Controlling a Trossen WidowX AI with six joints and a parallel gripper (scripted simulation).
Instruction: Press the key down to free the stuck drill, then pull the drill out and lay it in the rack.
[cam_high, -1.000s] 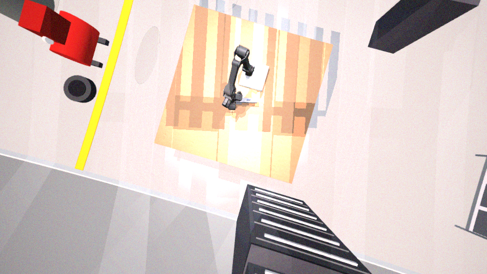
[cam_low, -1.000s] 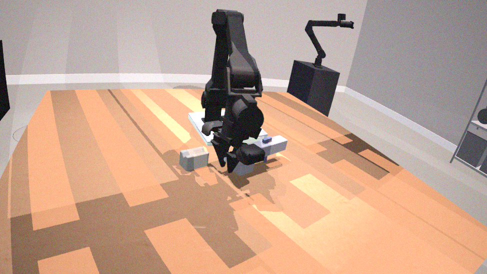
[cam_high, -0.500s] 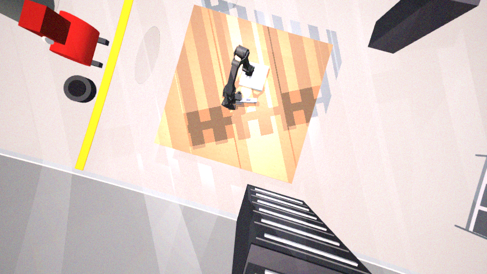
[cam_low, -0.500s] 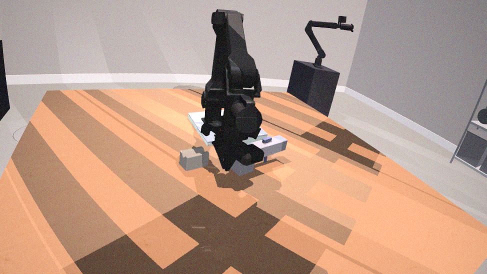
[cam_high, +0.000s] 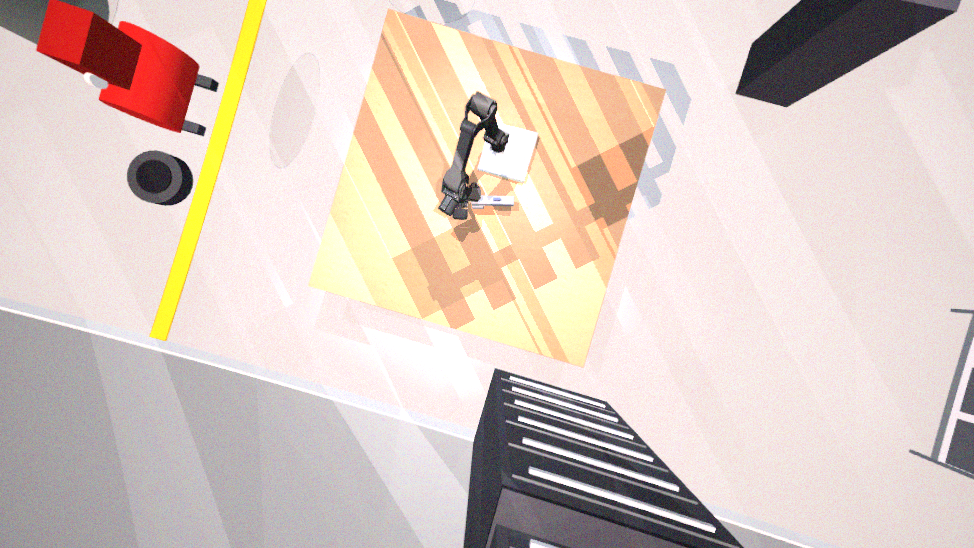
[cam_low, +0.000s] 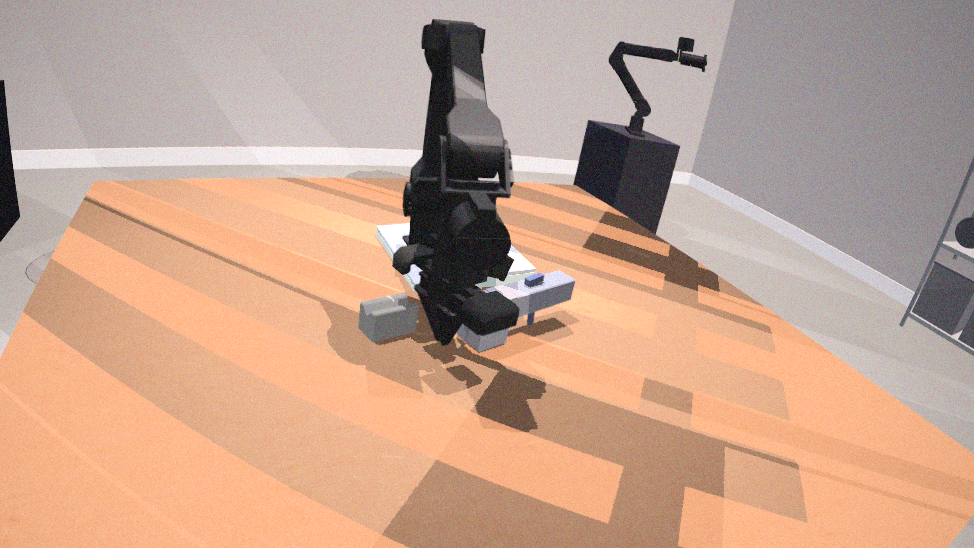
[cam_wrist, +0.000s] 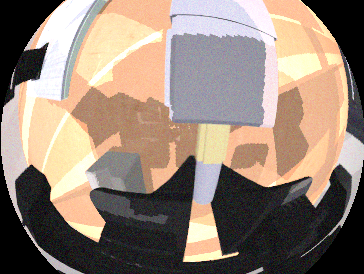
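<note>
Right now the pale yellow drill is 5 cm to the left of my gripper tip, 4 cm above it and 1 cm behind it. From my gripper tip the other things lie so: grey housing block: 12 cm to the left, 3 cm behind, 3 cm above; then blue key: 15 cm to the left, 4 cm behind, 4 cm above; then grey rack: 6 cm to the right, 6 cm behind, 1 cm above.
</note>
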